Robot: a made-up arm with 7 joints. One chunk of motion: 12 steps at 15 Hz.
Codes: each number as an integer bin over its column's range. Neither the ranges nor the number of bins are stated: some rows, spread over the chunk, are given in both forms.
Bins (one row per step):
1: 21 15 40 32 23 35 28
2: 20 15 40 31 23 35 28
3: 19 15 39 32 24 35 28
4: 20 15 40 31 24 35 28
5: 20 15 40 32 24 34 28
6: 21 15 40 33 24 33 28
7: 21 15 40 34 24 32 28
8: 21 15 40 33 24 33 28
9: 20 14 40 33 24 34 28
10: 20 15 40 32 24 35 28
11: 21 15 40 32 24 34 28
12: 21 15 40 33 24 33 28
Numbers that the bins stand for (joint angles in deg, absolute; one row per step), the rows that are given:
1: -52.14 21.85 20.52 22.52 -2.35 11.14 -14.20
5: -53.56 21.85 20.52 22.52 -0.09 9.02 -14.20
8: -52.14 21.85 20.52 24.58 -0.09 6.90 -14.20
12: -52.14 21.85 20.52 24.58 -0.09 6.90 -14.20
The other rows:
2: -53.56 21.85 20.52 20.45 -2.35 11.14 -14.20
3: -54.98 21.85 18.17 22.52 -0.09 11.14 -14.20
4: -53.56 21.85 20.52 20.45 -0.09 11.14 -14.20
6: -52.14 21.85 20.52 24.58 -0.09 6.90 -14.20
7: -52.14 21.85 20.52 26.65 -0.09 4.78 -14.20
9: -53.56 20.82 20.52 24.58 -0.09 9.02 -14.20
10: -53.56 21.85 20.52 22.52 -0.09 11.14 -14.20
11: -52.14 21.85 20.52 22.52 -0.09 9.02 -14.20

